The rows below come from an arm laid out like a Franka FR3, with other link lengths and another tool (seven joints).
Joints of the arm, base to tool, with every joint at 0 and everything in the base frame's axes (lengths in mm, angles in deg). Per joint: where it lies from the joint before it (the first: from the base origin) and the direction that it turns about. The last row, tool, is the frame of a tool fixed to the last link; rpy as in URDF.
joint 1: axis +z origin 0 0 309.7
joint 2: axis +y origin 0 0 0
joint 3: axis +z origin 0 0 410.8
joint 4: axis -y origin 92.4 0 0
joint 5: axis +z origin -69.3 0 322.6
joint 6: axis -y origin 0 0 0
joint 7: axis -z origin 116.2 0 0
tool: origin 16 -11 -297.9 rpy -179.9 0 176.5
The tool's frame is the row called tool.
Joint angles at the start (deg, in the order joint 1, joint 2, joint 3, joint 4, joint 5, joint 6, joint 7):
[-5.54, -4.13, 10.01, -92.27, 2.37, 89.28, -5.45]
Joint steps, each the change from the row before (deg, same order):
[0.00, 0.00, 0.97, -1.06, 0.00, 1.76, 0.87]
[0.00, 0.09, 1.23, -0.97, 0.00, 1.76, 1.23]
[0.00, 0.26, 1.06, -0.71, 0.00, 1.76, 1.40]
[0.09, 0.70, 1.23, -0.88, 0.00, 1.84, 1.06]
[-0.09, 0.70, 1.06, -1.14, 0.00, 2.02, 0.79]
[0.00, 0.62, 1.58, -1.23, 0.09, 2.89, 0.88]
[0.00, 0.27, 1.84, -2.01, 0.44, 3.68, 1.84]
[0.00, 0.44, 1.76, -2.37, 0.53, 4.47, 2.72]
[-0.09, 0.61, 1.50, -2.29, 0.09, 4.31, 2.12]
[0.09, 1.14, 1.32, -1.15, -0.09, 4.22, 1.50]
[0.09, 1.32, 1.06, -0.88, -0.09, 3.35, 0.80]
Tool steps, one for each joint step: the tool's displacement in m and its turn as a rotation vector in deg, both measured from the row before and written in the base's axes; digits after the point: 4 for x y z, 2 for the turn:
[0.0041, 0.0090, -0.0044, 0.01, -0.66, 0.03]
[0.0041, 0.0115, -0.0045, 0.05, -0.65, -0.06]
[0.0055, 0.0101, -0.0039, 0.15, -0.73, -0.40]
[0.0059, 0.0126, -0.0091, 0.19, -0.21, 0.20]
[0.0058, 0.0095, -0.0108, 0.20, -0.14, 0.11]
[0.0077, 0.0166, -0.0086, 0.45, -0.95, 0.59]
[0.0051, 0.0206, -0.0097, 0.89, -1.16, -0.21]
[0.0063, 0.0203, -0.0120, 1.27, -1.27, -1.26]
[0.0064, 0.0151, -0.0131, 0.89, -1.13, -0.95]
[0.0116, 0.0163, -0.0081, 1.11, -1.68, -0.29]
[0.0093, 0.0135, -0.0099, 0.94, -0.97, 0.18]

